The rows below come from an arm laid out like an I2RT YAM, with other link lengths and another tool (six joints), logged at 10 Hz.
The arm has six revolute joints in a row. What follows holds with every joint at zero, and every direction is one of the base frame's.
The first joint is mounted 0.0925 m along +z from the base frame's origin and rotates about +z.
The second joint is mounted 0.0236 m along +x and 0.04 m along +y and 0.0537 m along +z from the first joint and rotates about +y.
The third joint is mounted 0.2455 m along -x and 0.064 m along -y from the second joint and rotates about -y.
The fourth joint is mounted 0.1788 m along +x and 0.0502 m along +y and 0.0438 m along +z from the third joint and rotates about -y.
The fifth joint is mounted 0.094 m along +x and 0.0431 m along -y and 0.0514 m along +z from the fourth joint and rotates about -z.
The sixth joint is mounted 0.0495 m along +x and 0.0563 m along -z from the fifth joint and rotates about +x.
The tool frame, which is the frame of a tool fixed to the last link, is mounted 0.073 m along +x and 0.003 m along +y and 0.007 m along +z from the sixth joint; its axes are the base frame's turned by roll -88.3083, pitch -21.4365 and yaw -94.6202 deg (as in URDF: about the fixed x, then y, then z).
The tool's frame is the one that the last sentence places.
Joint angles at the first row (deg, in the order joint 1, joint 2, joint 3, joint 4, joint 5, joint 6):
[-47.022, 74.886, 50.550, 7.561, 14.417, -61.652]
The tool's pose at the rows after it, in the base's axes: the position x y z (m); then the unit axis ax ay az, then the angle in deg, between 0 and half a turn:
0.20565, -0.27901, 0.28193, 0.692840, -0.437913, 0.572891, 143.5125
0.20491, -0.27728, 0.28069, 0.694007, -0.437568, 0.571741, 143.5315
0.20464, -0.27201, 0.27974, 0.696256, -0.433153, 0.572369, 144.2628
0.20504, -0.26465, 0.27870, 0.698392, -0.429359, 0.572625, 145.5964
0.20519, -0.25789, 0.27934, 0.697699, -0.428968, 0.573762, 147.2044
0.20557, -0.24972, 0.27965, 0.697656, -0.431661, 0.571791, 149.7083
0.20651, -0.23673, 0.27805, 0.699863, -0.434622, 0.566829, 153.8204
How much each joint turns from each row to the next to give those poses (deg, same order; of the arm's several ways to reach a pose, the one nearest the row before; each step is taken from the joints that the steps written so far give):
[0.050, -0.001, -0.141, -0.169, 0.000, -0.046]
[0.145, -0.385, -0.462, -0.085, 0.107, -0.026]
[0.391, -1.085, -0.754, -0.516, -0.524, 0.114]
[0.678, -1.370, -0.635, -1.194, -0.679, 0.614]
[0.558, -1.351, -0.113, -1.660, -0.778, 1.133]
[0.622, -1.424, 0.494, -2.998, -1.212, 1.881]
[0.964, -1.941, 0.506, -4.301, -2.215, 2.790]

